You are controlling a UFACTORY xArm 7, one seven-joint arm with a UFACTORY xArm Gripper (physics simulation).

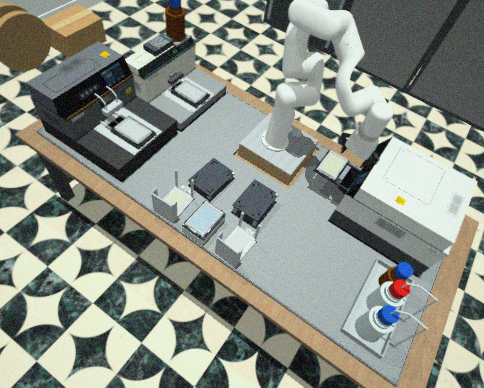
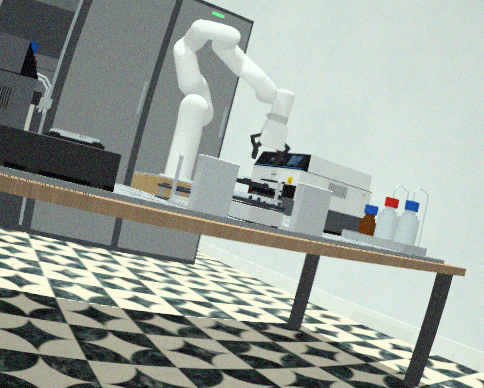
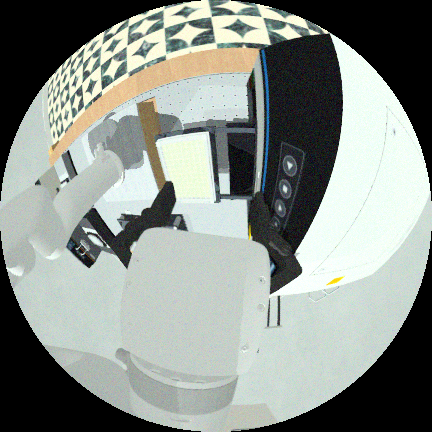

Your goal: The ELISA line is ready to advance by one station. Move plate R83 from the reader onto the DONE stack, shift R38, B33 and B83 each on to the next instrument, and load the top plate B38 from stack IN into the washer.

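Frame: origin at the arm's base, x ahead, y left, z up, level; metres.
Where they show: gripper, fingertip midpoint: (image 1: 352, 158) (image 2: 264, 162) (image 3: 212, 194); arm's base at its link origin: (image 1: 274, 141) (image 3: 109, 168).
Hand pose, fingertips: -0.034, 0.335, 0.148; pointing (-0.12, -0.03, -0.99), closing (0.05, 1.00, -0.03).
Things, the pixels of their top centre, and the offset from my fingertips, as dx, dy, dz.
- plate with pale yellow wells, top centre: (image 3: 185, 173) (image 1: 333, 163) +0.014, -0.057, -0.072
- large white instrument at its top centre: (image 3: 383, 239) (image 1: 419, 184) (image 2: 317, 162) -0.019, +0.249, +0.061
- pale yellow plate at its top centre: (image 1: 174, 201) +0.561, -0.430, -0.188
- white plate at its top centre: (image 1: 236, 242) +0.525, -0.127, -0.175
- light blue plate at its top centre: (image 2: 255, 194) (image 1: 204, 217) +0.547, -0.277, -0.141
A plate with pale yellow wells (image 1: 333, 165) (image 3: 187, 167) lies on the extended carrier of the large white instrument (image 1: 417, 185) (image 2: 340, 180) (image 3: 380, 200); its label is unreadable. My gripper (image 1: 355, 155) (image 2: 270, 154) (image 3: 212, 194) is open and empty, above and beside that plate, close to the instrument's front. White-framed plates lie on the black instrument (image 1: 132, 130) and on the pale instrument behind it (image 1: 190, 93). A pale yellow plate (image 1: 177, 199) is in the left stack holder and a white plate (image 1: 239, 242) in the right one. A light blue plate (image 1: 204, 219) lies between them. Which holder is IN cannot be told.
Two dark square blocks (image 1: 211, 177) (image 1: 255, 201) stand behind the holders. The holders' upright walls (image 2: 215, 186) (image 2: 311, 210) rise near the front edge. Capped bottles (image 1: 370, 322) (image 2: 387, 220) with bent tubes stand on a tray at the right. The arm base block is left of the carrier.
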